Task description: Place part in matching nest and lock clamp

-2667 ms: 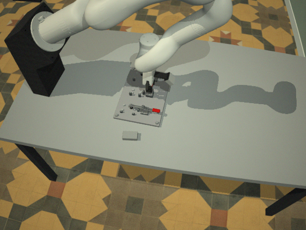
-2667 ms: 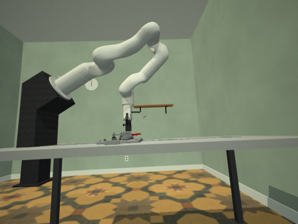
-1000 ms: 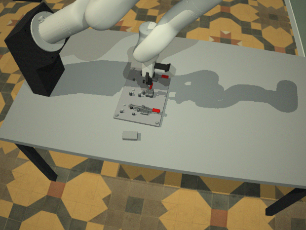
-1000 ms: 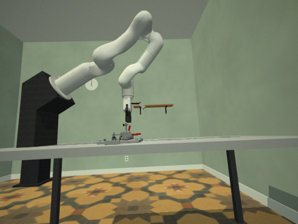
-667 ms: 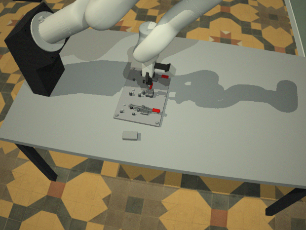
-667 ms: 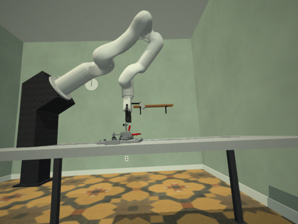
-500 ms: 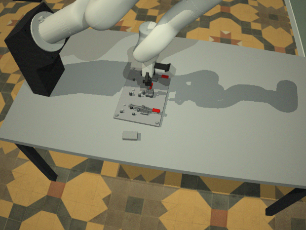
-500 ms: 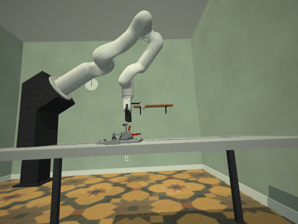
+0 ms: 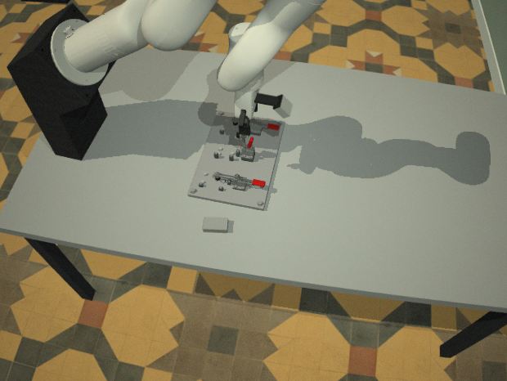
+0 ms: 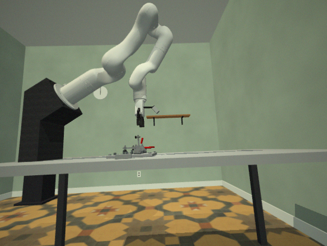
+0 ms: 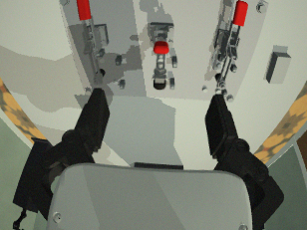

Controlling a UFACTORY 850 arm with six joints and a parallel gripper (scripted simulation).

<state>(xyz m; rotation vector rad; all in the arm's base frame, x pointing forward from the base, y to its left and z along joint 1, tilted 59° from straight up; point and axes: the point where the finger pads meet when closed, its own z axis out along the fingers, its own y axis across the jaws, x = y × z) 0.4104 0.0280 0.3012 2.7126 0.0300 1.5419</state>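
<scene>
The grey block part is 260 mm to the right of my hand, 180 mm below it and 40 mm behind it. Also, from my hand: grey fixture plate: 180 mm below, 30 mm behind.
</scene>
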